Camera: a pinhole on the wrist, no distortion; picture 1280 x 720 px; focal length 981.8 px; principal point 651.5 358.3 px. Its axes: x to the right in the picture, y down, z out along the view. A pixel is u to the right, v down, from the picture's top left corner.
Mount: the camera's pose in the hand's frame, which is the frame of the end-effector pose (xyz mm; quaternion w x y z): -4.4 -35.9 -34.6 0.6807 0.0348 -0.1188 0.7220
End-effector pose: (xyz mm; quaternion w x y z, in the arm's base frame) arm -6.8 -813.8 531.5 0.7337 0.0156 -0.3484 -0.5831
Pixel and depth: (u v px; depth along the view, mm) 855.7 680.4 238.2
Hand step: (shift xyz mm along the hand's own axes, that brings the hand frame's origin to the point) -111.9 -43.3 197.1
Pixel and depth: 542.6 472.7 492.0
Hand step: -112.2 -199.4 423.6
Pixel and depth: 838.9 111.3 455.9
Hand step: 52.3 -45.7 440.0
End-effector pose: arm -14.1 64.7 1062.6 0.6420 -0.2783 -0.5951 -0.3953
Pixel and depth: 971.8 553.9 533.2
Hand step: -181.5 12.1 505.9
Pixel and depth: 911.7 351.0 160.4
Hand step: -24.1 -29.5 130.0
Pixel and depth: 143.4 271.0 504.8
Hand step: 2.3 -399.0 404.9
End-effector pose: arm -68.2 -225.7 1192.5 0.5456 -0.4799 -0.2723 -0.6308
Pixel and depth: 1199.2 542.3 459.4
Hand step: -159.1 109.4 454.4
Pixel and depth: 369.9 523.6 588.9
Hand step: -156.4 -333.9 488.1
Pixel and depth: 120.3 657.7 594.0
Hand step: -227.4 -487.4 450.6
